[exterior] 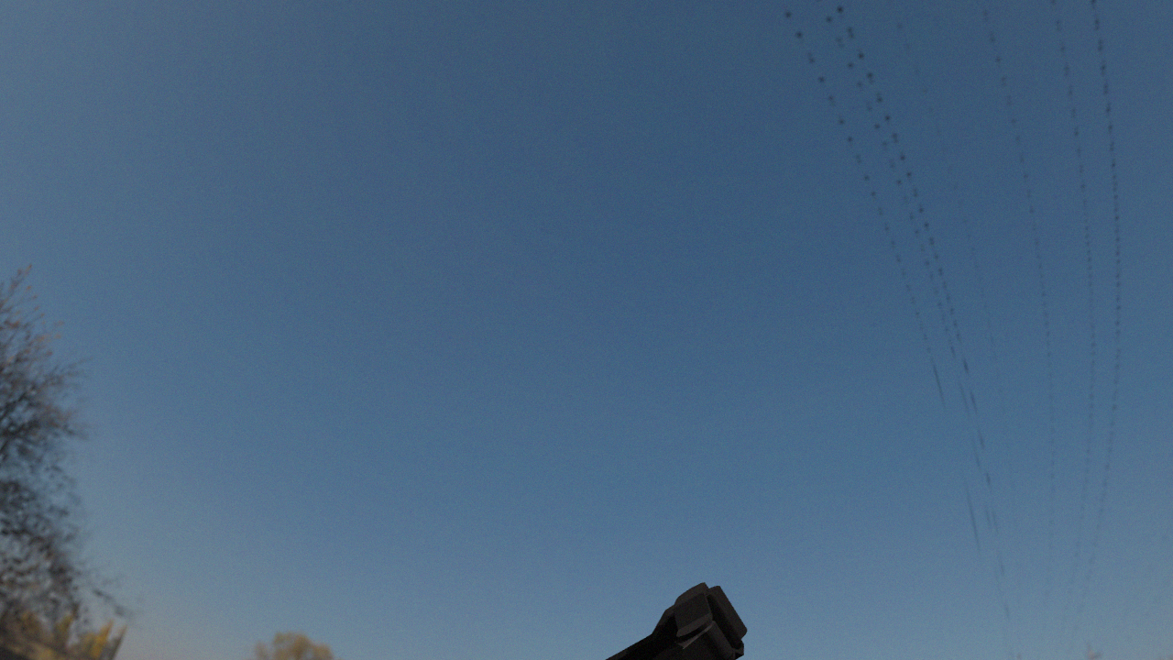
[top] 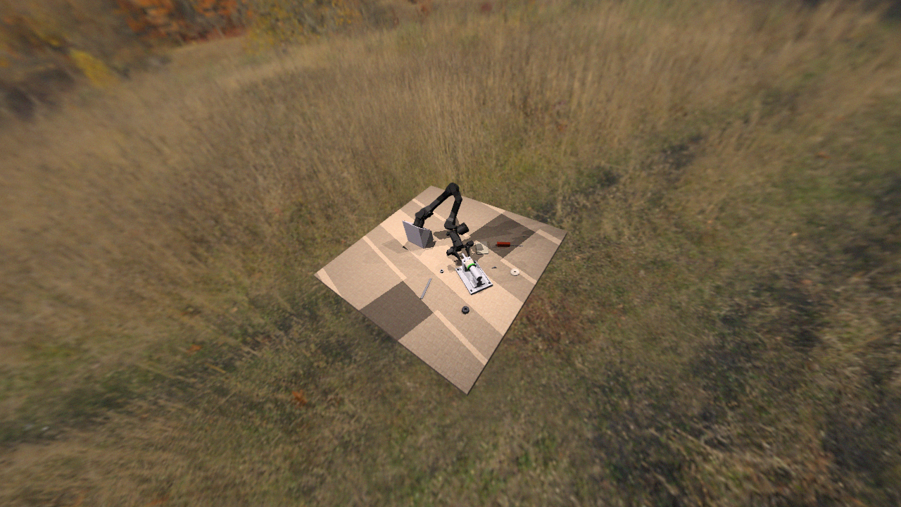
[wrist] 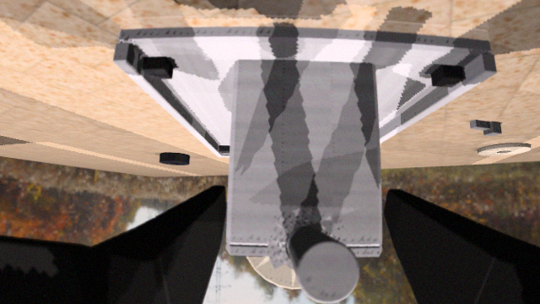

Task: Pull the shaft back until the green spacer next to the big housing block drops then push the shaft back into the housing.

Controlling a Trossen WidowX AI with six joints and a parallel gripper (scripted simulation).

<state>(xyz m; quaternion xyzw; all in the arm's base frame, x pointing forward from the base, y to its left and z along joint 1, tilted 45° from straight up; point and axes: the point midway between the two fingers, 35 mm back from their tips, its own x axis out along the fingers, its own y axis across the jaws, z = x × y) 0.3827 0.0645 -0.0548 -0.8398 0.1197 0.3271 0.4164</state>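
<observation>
Right now my gripper tip is 80 mm short of the green spacer, 40 mm to the left of it and 20 mm below it. Round my gripper tip: black ring (270 mm to the right, 190 mm ahead, 60 mm below); shaft (40 mm ahead, 20 mm to the right, 20 mm above).
</observation>
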